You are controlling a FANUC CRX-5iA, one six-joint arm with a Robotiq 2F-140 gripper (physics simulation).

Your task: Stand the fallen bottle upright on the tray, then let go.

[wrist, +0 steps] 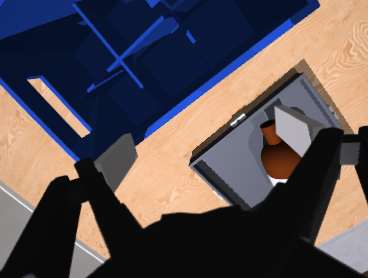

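Observation:
The brown bottle lies in a grey, shallow open box that looks like the tray, right of centre. Its neck points to the upper part of the view. A bit of its white label shows, and the rest of its body is hidden behind the right finger. My gripper is wide open with nothing between its fingers. The right fingertip overlaps the bottle's right side in the view; whether they touch cannot be told. The left fingertip is outside the box, near the blue crate's corner.
A large blue crate with thin dividers and a slot in its side fills the upper left, close to the grey box. Both stand on a light wooden surface. A grey surface shows at the lower left and a pale one at the lower right.

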